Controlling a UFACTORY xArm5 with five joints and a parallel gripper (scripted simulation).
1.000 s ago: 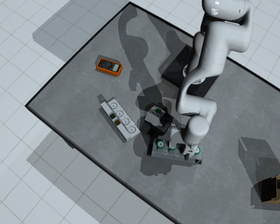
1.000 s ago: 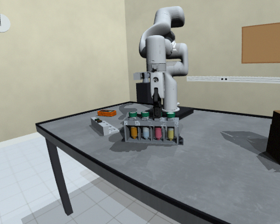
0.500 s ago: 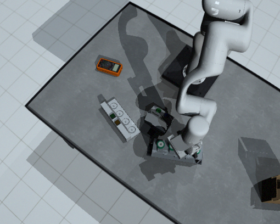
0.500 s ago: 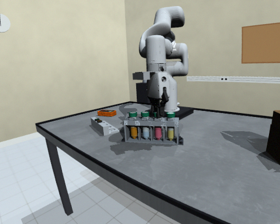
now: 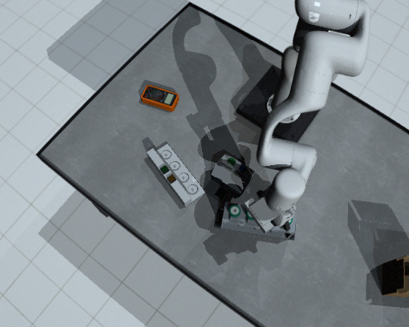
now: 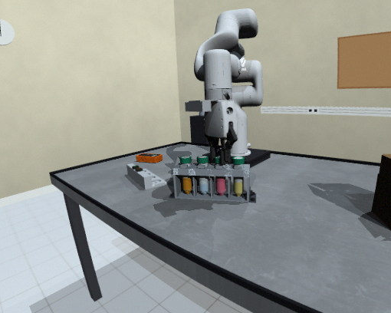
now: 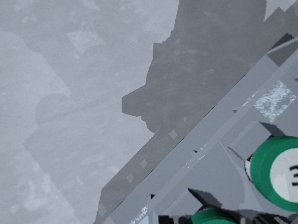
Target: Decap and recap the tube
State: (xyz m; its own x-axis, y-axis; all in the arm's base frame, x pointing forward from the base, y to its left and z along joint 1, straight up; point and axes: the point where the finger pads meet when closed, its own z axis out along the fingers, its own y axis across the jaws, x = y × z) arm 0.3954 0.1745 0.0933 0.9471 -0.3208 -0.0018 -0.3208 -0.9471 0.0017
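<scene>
Now: the tube 2's threaded neck 10 mm below my hand. Also, from my hand: key housing (180 mm to the right, 80 mm below, 80 mm behind); then green key (200 mm to the right, 100 mm behind, 60 mm below); then blue key (160 mm to the right, 100 mm behind, 60 mm below).
</scene>
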